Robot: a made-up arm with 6 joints.
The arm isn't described. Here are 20 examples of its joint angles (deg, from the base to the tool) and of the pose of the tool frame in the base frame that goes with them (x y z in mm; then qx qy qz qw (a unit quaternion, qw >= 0)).
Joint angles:
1: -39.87 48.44 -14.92 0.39 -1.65 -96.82
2: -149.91 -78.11 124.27 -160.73 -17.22 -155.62
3: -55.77 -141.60 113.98 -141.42 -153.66 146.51
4: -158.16 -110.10 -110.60 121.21 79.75 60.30
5: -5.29 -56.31 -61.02 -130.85 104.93 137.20
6: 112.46 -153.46 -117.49 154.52 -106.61 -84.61
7: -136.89 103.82 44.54 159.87 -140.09 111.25
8: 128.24 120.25 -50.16 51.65 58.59 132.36
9: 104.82 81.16 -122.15 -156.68 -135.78 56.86
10: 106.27 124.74 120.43 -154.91 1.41 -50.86
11: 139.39 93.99 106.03 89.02 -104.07 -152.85
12: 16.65 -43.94 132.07 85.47 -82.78 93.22
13: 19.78 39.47 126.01 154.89 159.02 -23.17
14: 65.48 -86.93 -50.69 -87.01 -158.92 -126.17
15: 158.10 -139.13 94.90 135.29 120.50 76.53
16: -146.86 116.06 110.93 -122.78 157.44 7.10
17: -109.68 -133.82 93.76 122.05 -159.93 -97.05
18: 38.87 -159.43 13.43 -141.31 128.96 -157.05
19: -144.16 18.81 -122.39 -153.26 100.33 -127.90
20: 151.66 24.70 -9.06 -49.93 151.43 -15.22
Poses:
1: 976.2 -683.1 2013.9 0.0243 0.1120 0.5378 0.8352
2: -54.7 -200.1 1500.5 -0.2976 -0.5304 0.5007 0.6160
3: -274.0 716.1 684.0 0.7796 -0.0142 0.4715 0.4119
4: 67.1 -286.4 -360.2 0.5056 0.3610 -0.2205 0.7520
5: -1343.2 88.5 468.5 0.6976 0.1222 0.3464 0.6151
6: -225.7 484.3 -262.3 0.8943 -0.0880 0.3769 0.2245
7: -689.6 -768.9 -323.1 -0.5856 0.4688 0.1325 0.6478
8: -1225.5 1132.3 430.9 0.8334 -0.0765 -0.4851 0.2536
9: -281.1 257.9 1336.7 0.4619 -0.5011 -0.7111 0.1726
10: 16.5 -463.3 -315.7 0.5671 -0.4774 0.4095 0.5318
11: -274.9 343.4 -332.3 -0.3429 0.5761 0.5807 0.4619
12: 402.5 -18.9 1150.2 0.3726 0.6181 -0.1023 0.6846
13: 626.6 327.7 466.0 -0.3002 0.1118 0.3212 0.8912
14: -764.4 -1058.5 78.5 -0.1045 -0.1479 -0.8873 0.4241
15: 964.6 -693.7 533.9 0.1984 -0.9065 0.1385 0.3460
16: -132.9 -127.4 -278.5 0.6136 0.2841 -0.7364 0.0222
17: 307.2 907.1 654.0 0.6987 0.6747 -0.2204 0.0896
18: -527.8 -374.6 -810.8 -0.5477 0.2316 -0.8014 0.0636
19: 427.3 273.8 922.2 -0.3444 -0.8399 -0.1910 0.3735
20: -579.7 203.9 1946.1 -0.5912 -0.6946 -0.4061 0.0562
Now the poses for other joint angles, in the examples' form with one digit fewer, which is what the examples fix.
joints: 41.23 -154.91 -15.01 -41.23 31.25 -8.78
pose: -533 -357 -1178 0.729 0.634 -0.046 0.254
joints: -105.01 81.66 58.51 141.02 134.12 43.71
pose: -172 -1377 150 -0.142 0.386 -0.064 0.909
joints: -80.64 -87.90 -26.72 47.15 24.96 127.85
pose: -174 1770 210 -0.605 -0.272 -0.628 0.406
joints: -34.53 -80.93 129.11 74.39 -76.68 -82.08
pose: -124 -64 1435 -0.234 -0.629 0.582 0.459
